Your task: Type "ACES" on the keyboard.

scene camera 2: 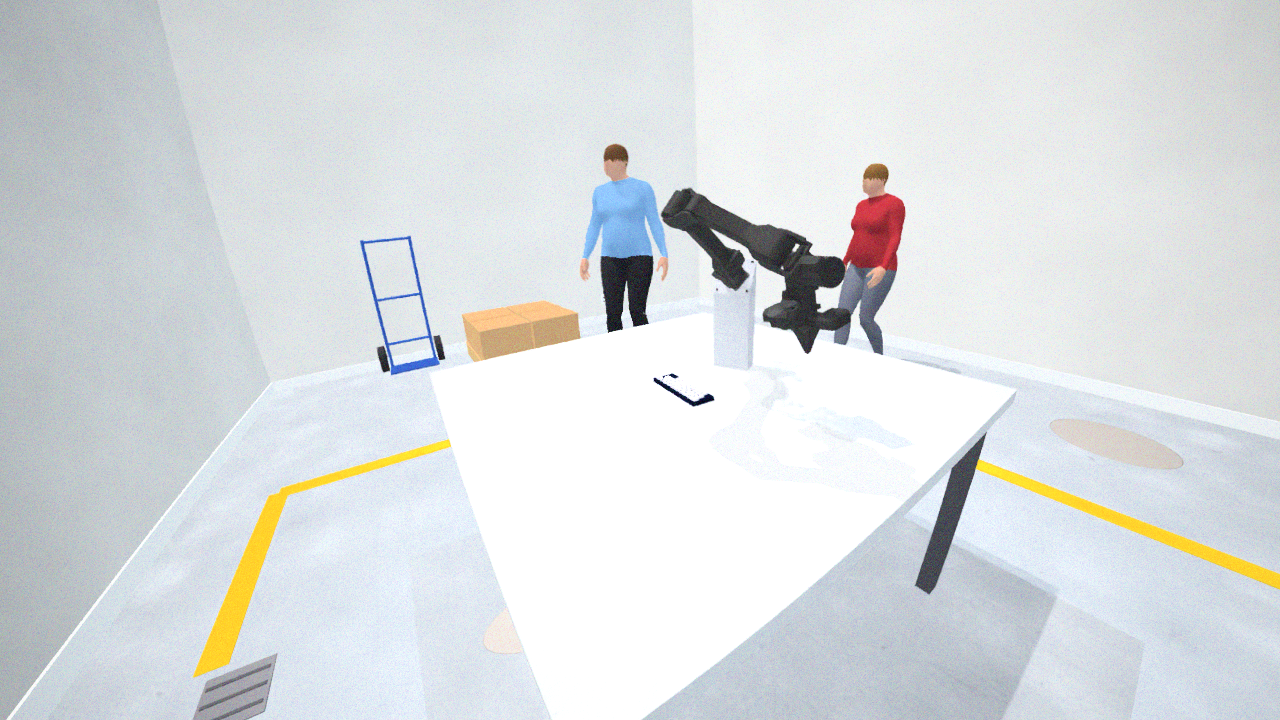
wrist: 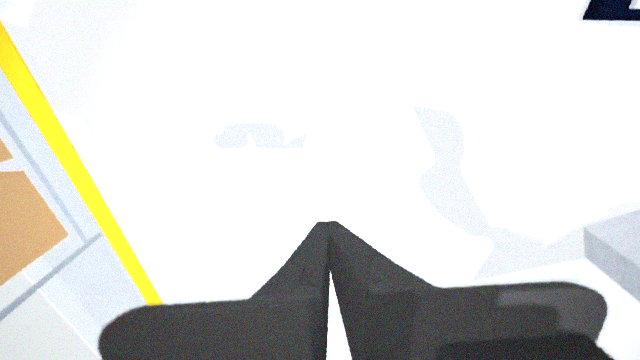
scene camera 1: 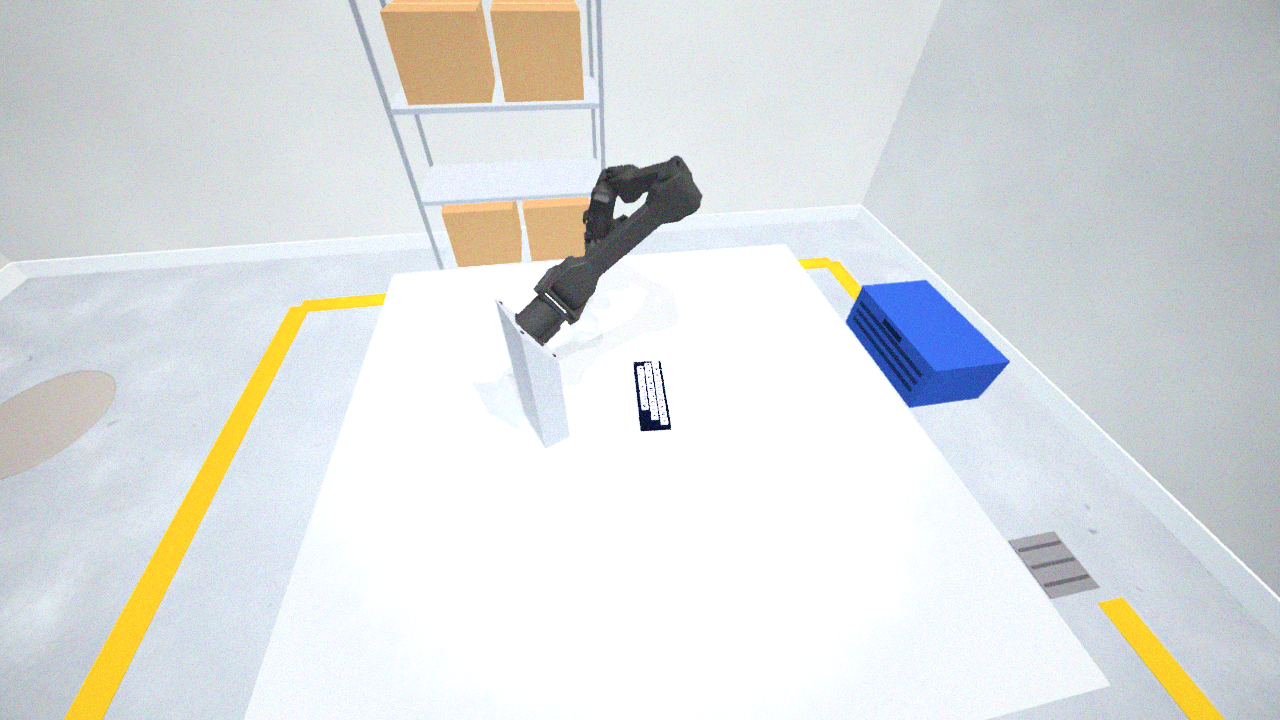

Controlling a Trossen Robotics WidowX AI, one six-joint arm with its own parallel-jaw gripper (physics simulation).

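Pixels of known places: gripper, fingertip midpoint: (scene camera 2: 807,353) (wrist: 326,230); arm's base, link origin: (scene camera 2: 735,277) (scene camera 1: 528,330).
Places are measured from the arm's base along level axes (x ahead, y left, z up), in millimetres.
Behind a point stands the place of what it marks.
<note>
A small dark keyboard (scene camera 1: 641,419) {z -271, x 205, y 58 mm} (scene camera 2: 683,389) {z -264, x 213, y 179 mm} with white keys lies flat on the white table (scene camera 1: 680,537) {z -283, x 340, y -181 mm} (scene camera 2: 608,501) {z -283, x 447, y 568 mm}. A dark corner of the keyboard (wrist: 607,11) {z -272, x 149, y 224 mm} shows at the top right of the wrist view. My gripper (scene camera 2: 807,349) {z -114, x -13, y 395 mm} (wrist: 326,230) {z -114, x -13, y 395 mm} is shut and empty, pointing down. It hangs well above the table, off to one side of the keyboard and apart from it. In scene camera 1 the fingertips are hard to make out behind the arm. Single key letters are too small to read.
The arm stands on a white upright mount (scene camera 1: 541,394) {z -109, x 33, y -54 mm} (scene camera 2: 733,326) {z -145, x 13, y 24 mm} beside the keyboard. A shelf rack (scene camera 1: 496,108) with boxes and a blue cabinet (scene camera 1: 939,331) stand beyond the table. Two people, in blue (scene camera 2: 623,219) and red (scene camera 2: 875,232), stand behind the table in scene camera 2.
</note>
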